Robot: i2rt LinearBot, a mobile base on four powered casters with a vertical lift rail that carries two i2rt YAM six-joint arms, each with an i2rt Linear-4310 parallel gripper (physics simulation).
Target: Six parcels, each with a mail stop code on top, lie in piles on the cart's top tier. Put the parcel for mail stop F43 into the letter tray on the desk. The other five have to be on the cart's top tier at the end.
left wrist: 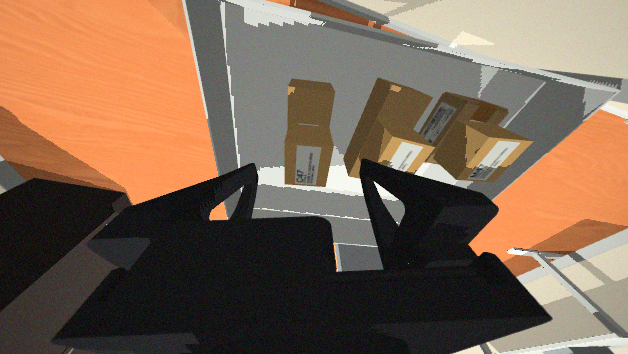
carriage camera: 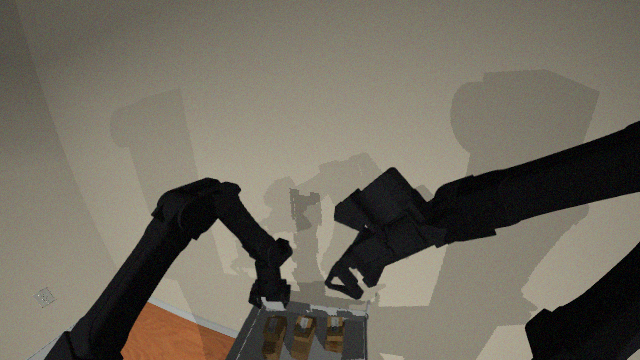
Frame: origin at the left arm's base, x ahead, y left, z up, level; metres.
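Where they show: left gripper, fingertip midpoint: (left wrist: 308,168) (carriage camera: 273,307); right gripper, fingertip midpoint: (carriage camera: 338,269).
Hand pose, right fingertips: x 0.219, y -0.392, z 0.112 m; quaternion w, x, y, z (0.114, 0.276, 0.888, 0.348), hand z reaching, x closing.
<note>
Things, the pixels of their top centre, and the offset from my right fingertips. Level surfaces: height alone.
- cart's top tier at its surface level: 0.445 m down
- parcel labelled C47 at its top centre: (left wrist: 307,166) (carriage camera: 272,325) 0.094 m ahead, 0.201 m left, 0.343 m down
- parcel with an unreadable code, top centre: (left wrist: 399,164) (carriage camera: 303,324) 0.094 m ahead, 0.099 m left, 0.343 m down
- M47 at its top centre: (left wrist: 491,162) (carriage camera: 334,324) 0.092 m ahead, 0.007 m right, 0.345 m down
- orange wood floor at its surface level: 1.107 m down
Parcels lie in three piles on the cart's top tier (carriage camera: 355,340) (left wrist: 260,65). In the left wrist view, a parcel labelled C47 (left wrist: 306,162) is on the left pile, a parcel with an unreadable code (left wrist: 406,152) on the middle pile, and one that seems to read M47 (left wrist: 492,155) on the right pile. Lower parcels are partly covered; I cannot read F43 on any. My left gripper (carriage camera: 270,303) (left wrist: 308,168) is open and empty, above the tier, its fingers framing the C47 parcel in the left wrist view. My right gripper (carriage camera: 363,291) is open near the cart's back right corner. Desk and letter tray do not show.
The cart has raised rims around its top tier. A beige wall with arm shadows is behind it. The orange wood floor (carriage camera: 170,330) (left wrist: 115,75) shows beside the cart. A dark block (left wrist: 55,230) stands at the left of the left wrist view, and a thin metal frame (left wrist: 575,285) at the lower right.
</note>
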